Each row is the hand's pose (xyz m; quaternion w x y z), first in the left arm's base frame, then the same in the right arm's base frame.
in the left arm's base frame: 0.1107 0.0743 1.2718 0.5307 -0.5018 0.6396 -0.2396
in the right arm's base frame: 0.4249 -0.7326 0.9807 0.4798 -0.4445 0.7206 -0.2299
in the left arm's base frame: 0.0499 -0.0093 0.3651 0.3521 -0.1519 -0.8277 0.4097
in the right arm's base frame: 0.2356 -0.7398 0.0880 0.4443 -0.1827 -0.7987 0.3623
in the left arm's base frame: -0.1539 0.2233 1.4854 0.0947 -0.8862 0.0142 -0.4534
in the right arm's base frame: 0.2192 -0.5581 1.2358 0.0820 -0.9068 0.1090 -0.3990
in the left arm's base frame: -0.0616 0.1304 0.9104 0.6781 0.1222 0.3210 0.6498
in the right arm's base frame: 0.2202 -0.6233 0.6496 0.7035 0.2125 0.3341 0.5902
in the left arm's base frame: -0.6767 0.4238 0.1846 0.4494 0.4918 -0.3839 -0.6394
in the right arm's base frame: -0.4229 -0.1819 0.0308 0.4033 0.4274 -0.3735 -0.7178
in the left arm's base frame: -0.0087 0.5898 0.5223 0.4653 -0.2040 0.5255 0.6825
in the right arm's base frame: 0.3012 -0.1520 0.2811 0.4911 -0.0987 0.5496 0.6686
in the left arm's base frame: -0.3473 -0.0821 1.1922 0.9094 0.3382 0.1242 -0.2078
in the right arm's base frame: -0.0595 -0.8059 0.9573 0.8676 0.3604 0.1619 -0.3019
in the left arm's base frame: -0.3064 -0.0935 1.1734 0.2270 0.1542 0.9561 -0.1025
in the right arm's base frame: -0.0239 -0.8225 0.9325 0.1485 0.2339 0.9554 -0.1021
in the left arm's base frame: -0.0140 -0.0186 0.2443 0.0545 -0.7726 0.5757 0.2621
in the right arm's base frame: 0.1562 -0.7298 -0.0232 0.0614 -0.7001 0.6329 0.3250
